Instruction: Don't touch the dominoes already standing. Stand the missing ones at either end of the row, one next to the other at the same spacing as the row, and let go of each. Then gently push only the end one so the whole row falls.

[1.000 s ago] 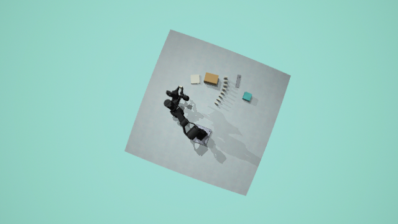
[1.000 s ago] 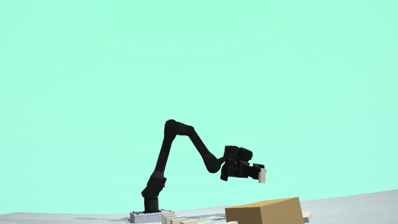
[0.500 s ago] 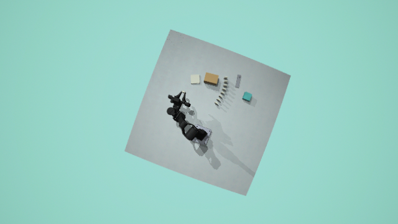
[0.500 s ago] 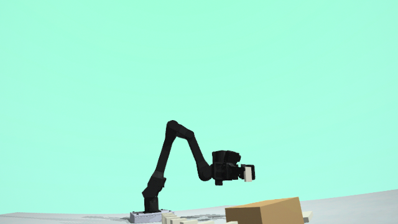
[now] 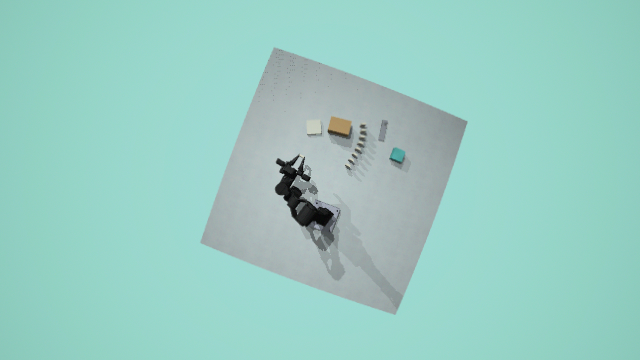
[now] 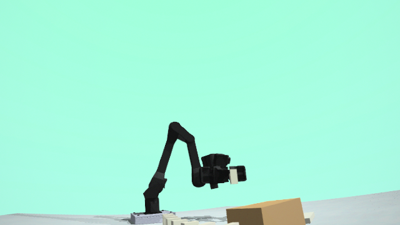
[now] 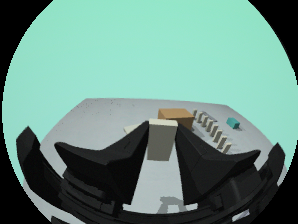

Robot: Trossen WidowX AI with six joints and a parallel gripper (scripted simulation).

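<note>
Now: gripper tip 20 cm short of the flat cream tile, 2 cm to the right of it and 15 cm above it. Also, from my gripper tip: teal cube 23 cm ahead, 50 cm to the right, 14 cm below; then tan box 25 cm ahead, 11 cm to the right, 13 cm below; then grey bar 34 cm ahead, 36 cm to the right, 16 cm below.
</note>
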